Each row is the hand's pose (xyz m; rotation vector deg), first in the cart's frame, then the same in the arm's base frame.
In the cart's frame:
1: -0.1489 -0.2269 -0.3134 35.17 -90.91 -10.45
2: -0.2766 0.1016 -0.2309 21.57 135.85 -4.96
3: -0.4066 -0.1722 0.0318 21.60 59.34 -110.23
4: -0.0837 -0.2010 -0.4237 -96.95 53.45 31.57
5: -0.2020 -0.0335 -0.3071 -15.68 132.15 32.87
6: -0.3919 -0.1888 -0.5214 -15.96 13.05 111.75
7: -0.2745 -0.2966 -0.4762 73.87 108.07 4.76
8: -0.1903 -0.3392 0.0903 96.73 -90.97 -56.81
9: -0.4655 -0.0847 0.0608 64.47 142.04 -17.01
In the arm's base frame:
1: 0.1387 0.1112 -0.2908 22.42 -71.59 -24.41
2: 0.1180 0.4543 -0.1773 36.71 156.12 -15.77
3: 0.0523 0.1996 0.1255 5.04 74.37 -127.88
4: 0.1590 0.1288 -0.4188 -85.51 78.51 44.57
5: 0.1298 0.3108 -0.2715 4.48 153.68 32.73
6: -0.1545 0.2026 -0.3881 8.07 28.59 102.96
7: -0.0514 0.0729 -0.3885 90.12 119.06 -17.21
8: 0.2385 -0.0073 0.1007 71.41 -85.45 -76.48
9: 0.0271 0.2954 0.1719 81.90 155.27 -36.47

